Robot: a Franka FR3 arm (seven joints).
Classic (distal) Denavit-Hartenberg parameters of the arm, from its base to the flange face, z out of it. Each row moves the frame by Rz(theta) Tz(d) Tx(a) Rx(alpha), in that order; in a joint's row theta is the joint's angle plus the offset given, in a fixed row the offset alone. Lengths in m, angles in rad.
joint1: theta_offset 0; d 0.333; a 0; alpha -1.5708
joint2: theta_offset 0; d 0; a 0; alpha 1.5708
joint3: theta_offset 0; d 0.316; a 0.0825; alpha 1.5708
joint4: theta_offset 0; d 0; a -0.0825; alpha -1.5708
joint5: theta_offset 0; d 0.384; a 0; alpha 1.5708
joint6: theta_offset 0; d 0; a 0.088; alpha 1.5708
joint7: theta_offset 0; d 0.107; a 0; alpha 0
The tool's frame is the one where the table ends.
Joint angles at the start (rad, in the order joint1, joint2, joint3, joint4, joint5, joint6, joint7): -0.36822 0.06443 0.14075 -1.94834 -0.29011 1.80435 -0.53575
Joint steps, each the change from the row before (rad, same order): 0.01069 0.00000 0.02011 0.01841 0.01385 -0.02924 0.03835; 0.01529 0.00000 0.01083 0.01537 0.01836 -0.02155 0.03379; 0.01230 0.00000 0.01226 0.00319 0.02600 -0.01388 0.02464; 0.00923 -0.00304 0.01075 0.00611 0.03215 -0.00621 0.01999; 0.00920 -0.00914 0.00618 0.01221 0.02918 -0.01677 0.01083; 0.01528 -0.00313 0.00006 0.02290 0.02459 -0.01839 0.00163; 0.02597 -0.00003 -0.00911 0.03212 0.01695 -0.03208 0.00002; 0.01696 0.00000 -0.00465 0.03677 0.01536 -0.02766 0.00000; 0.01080 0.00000 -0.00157 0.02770 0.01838 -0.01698 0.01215
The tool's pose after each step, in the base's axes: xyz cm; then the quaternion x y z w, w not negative. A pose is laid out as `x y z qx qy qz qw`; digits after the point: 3 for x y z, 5 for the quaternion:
53.503 -13.209 44.005 0.96771 0.18996 -0.14414 0.08173
53.869 -11.731 44.533 0.97004 0.18140 -0.14203 0.07716
54.037 -10.207 44.551 0.97166 0.17691 -0.14166 0.06715
54.247 -8.857 44.904 0.97422 0.17198 -0.13500 0.05569
54.302 -7.767 45.807 0.97610 0.16886 -0.12902 0.04558
54.568 -6.749 46.865 0.97694 0.17106 -0.12236 0.03678
54.825 -5.726 48.099 0.97664 0.17539 -0.12032 0.03046
55.127 -4.957 49.579 0.97702 0.17821 -0.11417 0.02538
55.363 -4.299 50.718 0.97869 0.17433 -0.10679 0.01917

